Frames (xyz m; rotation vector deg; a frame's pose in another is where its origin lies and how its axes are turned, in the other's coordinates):
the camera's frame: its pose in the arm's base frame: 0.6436 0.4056 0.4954 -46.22 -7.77 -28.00
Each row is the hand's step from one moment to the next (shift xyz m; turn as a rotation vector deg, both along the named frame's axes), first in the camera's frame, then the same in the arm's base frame.
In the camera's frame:
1: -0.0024 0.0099 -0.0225 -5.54 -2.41 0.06
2: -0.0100 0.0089 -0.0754 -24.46 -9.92 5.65
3: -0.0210 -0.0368 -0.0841 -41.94 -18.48 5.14
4: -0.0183 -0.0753 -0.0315 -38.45 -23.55 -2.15
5: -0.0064 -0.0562 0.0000 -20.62 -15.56 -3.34
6: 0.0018 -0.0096 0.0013 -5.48 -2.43 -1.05
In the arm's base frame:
1: 0.0010 -0.0095 -0.0228 -6.01 0.66 -0.02
2: -0.0097 -0.0454 -0.0609 -25.82 7.23 3.13
3: -0.0414 -0.0745 -0.0400 -45.26 8.25 3.21
4: -0.0535 -0.0602 0.0224 -45.05 -1.27 2.56
5: -0.0320 -0.0307 0.0351 -25.68 -3.98 1.80
6: -0.0028 -0.0054 0.0078 -6.04 -0.17 -0.76

